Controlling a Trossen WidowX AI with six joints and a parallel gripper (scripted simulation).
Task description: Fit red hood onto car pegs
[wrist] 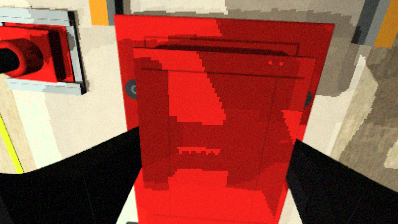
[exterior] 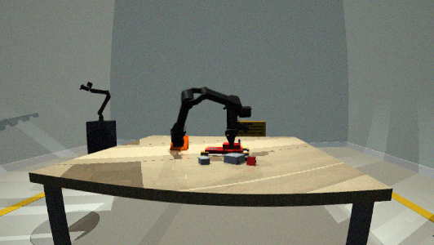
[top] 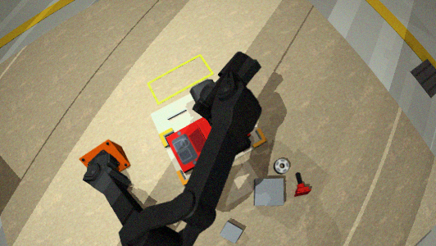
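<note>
Now: the red hood 10 mm above my gripper tip. Round my gripper tip: pale jig plate 20 mm behind, 20 mm to the left, 20 mm below; grey engine block 10 mm to the left, 10 mm below.
</note>
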